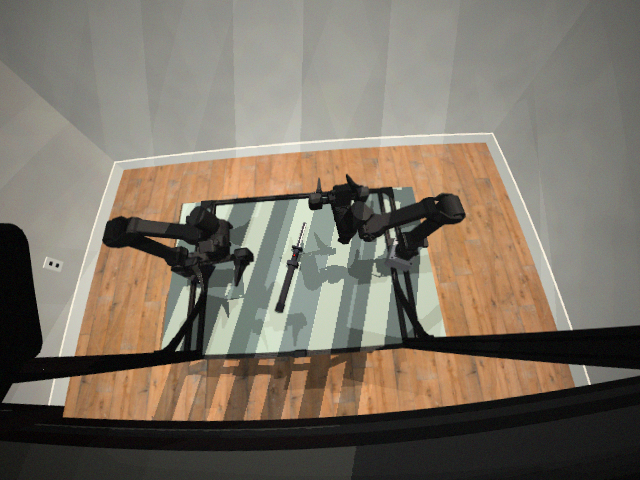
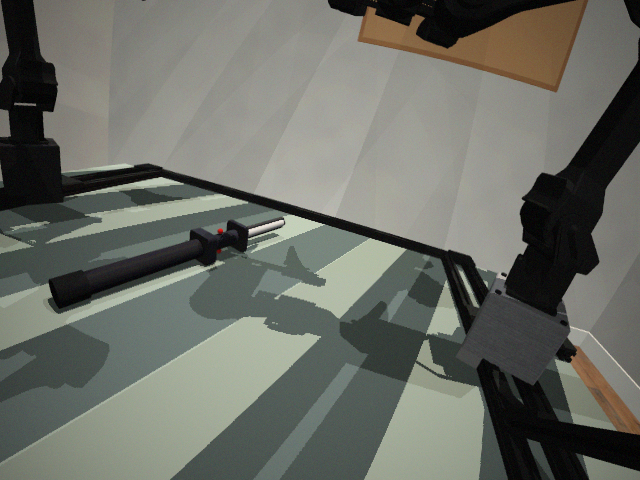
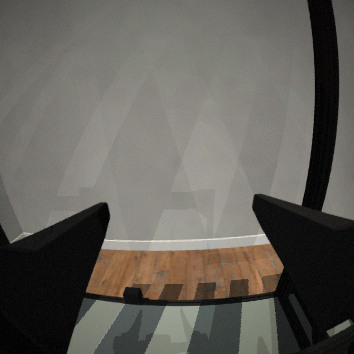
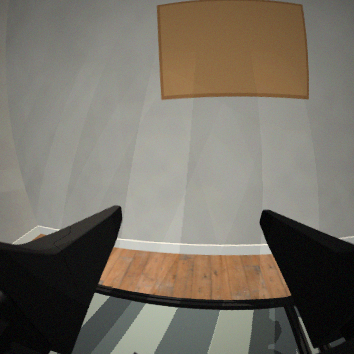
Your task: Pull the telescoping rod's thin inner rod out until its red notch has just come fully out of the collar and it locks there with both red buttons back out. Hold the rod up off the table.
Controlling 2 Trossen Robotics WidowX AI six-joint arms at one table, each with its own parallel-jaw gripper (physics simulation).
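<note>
The telescoping rod's dark outer tube (image 1: 285,290) (image 2: 144,262) lies on the striped-looking table between the arms. Its pale thin inner rod (image 1: 302,231) (image 2: 266,227) sticks a short way out of the far end, past a dark square collar (image 2: 237,236). Red buttons (image 1: 294,254) (image 2: 220,230) show between this collar and a second square block (image 2: 203,246). No red notch shows on the inner rod. My left gripper (image 1: 219,283) (image 3: 182,205) is open and empty, left of the rod. My right gripper (image 1: 333,178) (image 4: 193,215) is open and empty, beyond and right of the rod.
A dark frame (image 1: 258,198) (image 2: 305,211) edges the table (image 1: 372,320) (image 2: 413,444). Dark frame bars run near both arm bases. A grey block (image 2: 516,333) carries the right arm. Arm shadows cross the table. A brown board (image 2: 485,46) (image 4: 232,50) hangs on the wall.
</note>
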